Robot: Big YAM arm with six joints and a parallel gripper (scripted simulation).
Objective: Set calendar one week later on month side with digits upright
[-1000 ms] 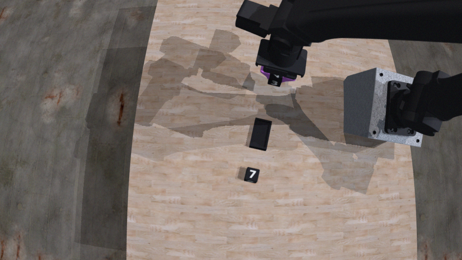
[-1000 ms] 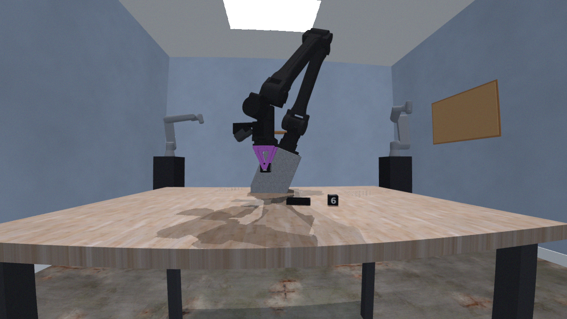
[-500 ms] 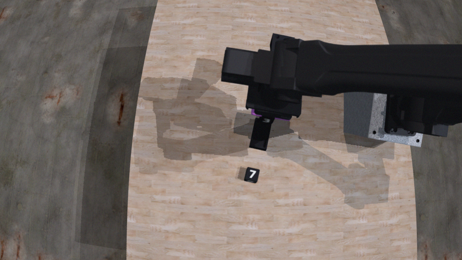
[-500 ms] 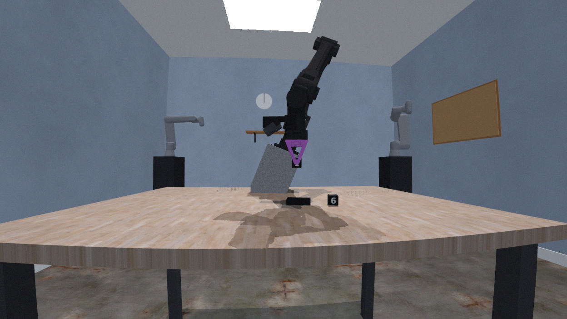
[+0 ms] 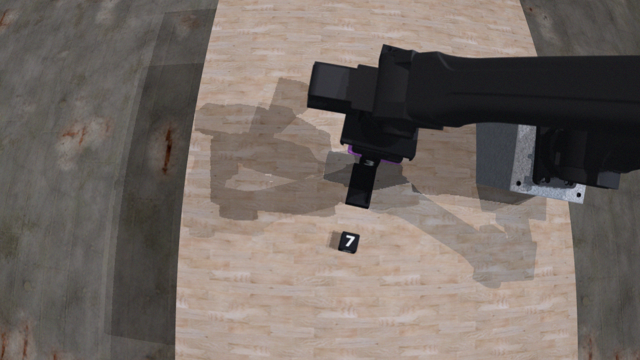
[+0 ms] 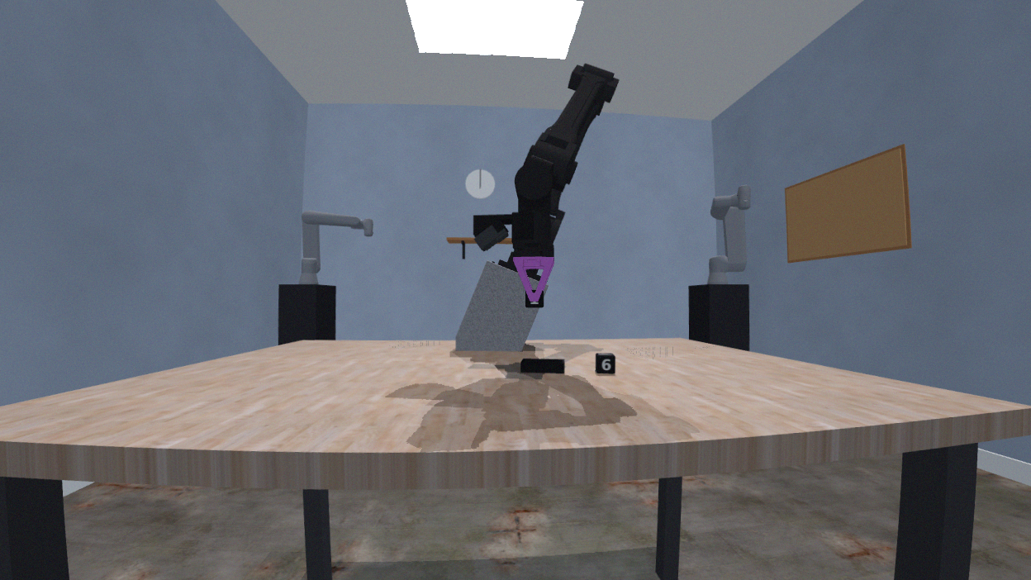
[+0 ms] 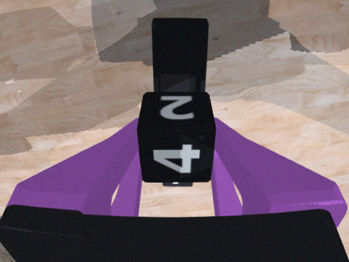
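Now: the black tray 12 cm below my hand and 2 cm to the left of it. Also, from my hand: black cube (12 cm to the left, 11 cm below, 1 cm ahead).
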